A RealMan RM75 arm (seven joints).
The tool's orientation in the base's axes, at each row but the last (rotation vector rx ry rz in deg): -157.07 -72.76 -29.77; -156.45 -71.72 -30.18; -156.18 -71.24 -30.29; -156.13 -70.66 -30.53; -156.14 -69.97 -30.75; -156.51 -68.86 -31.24; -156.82 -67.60 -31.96; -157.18 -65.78 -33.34; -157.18 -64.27 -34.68; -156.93 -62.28 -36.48
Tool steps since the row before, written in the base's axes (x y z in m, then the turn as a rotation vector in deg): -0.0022 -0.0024 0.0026 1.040 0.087 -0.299; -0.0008 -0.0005 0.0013 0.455 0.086 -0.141; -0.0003 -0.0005 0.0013 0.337 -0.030 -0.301; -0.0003 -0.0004 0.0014 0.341 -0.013 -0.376; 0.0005 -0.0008 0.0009 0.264 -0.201 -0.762; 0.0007 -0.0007 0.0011 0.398 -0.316 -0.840; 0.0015 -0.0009 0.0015 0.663 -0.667 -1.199; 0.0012 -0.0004 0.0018 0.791 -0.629 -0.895; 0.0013 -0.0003 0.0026 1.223 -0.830 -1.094; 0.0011 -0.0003 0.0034 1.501 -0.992 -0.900
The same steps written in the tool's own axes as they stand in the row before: -0.0022 0.0001 -0.0035 0.587 0.704 0.581; -0.0004 -0.0002 -0.0015 0.288 0.276 0.275; -0.0001 0.0002 -0.0014 0.077 0.256 0.365; 0.0000 0.0001 -0.0015 0.065 0.244 0.441; 0.0001 0.0009 -0.0009 -0.253 0.295 0.734; 0.0004 0.0010 -0.0010 -0.278 0.468 0.817; 0.0009 0.0018 -0.0012 -0.484 0.886 1.141; 0.0012 0.0012 -0.0014 -0.258 0.963 0.910; 0.0017 0.0012 -0.0020 -0.190 1.399 1.178; 0.0020 0.0011 -0.0028 -0.027 1.714 1.054
